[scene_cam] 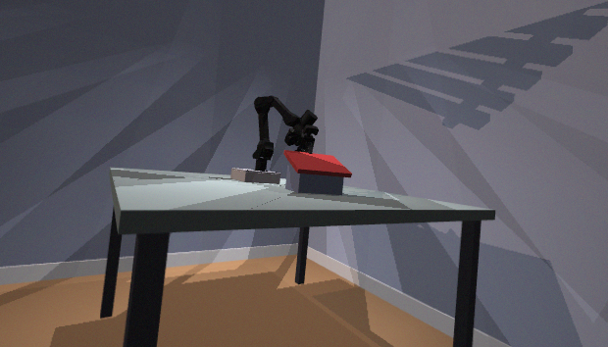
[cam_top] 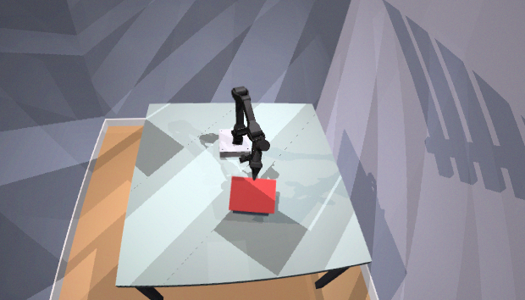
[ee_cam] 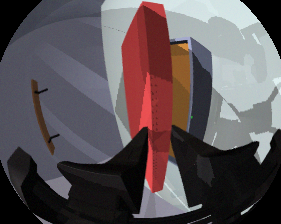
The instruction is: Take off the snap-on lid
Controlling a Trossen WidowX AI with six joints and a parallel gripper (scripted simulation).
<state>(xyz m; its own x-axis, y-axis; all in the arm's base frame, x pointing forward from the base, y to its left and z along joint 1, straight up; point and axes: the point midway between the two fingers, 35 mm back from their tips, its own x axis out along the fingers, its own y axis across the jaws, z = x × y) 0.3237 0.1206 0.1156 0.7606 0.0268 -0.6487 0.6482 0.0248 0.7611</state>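
Right now the red lid is 70 mm ahead of my gripper tip and 30 mm below it. Also, from my gripper tip: grey storage box (60 mm ahead, 100 mm below).
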